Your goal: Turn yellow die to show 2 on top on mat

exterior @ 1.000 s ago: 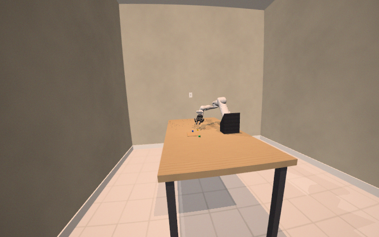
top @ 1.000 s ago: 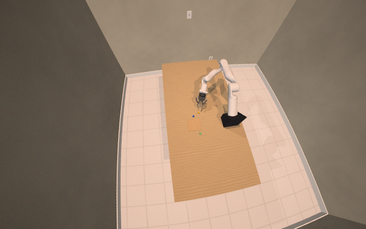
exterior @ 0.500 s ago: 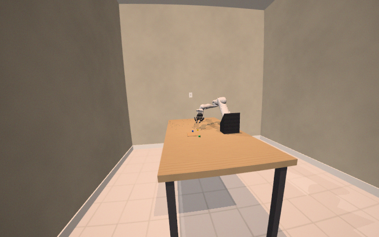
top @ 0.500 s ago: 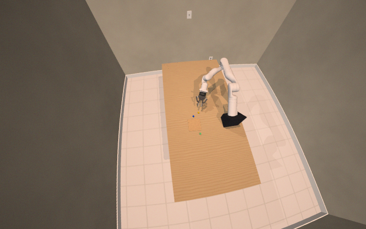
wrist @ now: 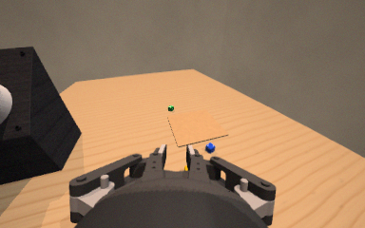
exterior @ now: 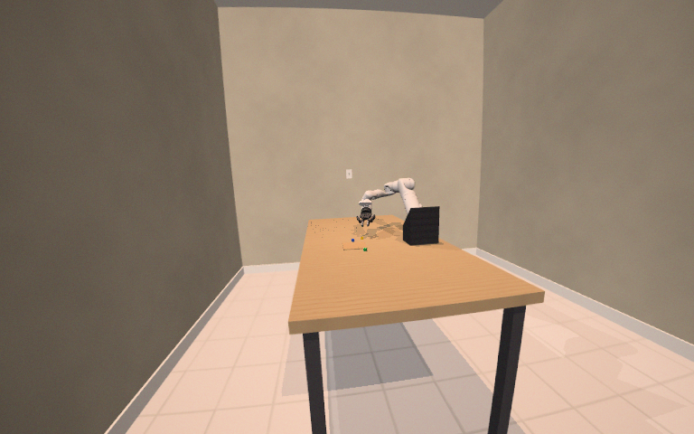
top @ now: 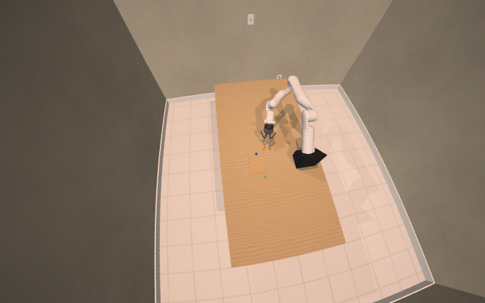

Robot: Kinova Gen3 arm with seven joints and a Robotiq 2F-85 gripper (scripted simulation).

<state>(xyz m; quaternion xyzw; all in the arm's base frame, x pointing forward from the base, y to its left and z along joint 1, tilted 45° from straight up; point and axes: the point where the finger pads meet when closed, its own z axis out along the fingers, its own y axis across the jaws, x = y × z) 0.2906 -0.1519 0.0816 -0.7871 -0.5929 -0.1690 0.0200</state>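
The yellow die is 30 mm ahead of my hand, 30 mm to the left of it and 90 mm below it. Also, from my hand: green die (60 mm ahead, 280 mm to the left, 90 mm below); blue die (100 mm ahead, 60 mm to the left, 90 mm below); tan mat (100 mm ahead, 160 mm to the left, 90 mm below).
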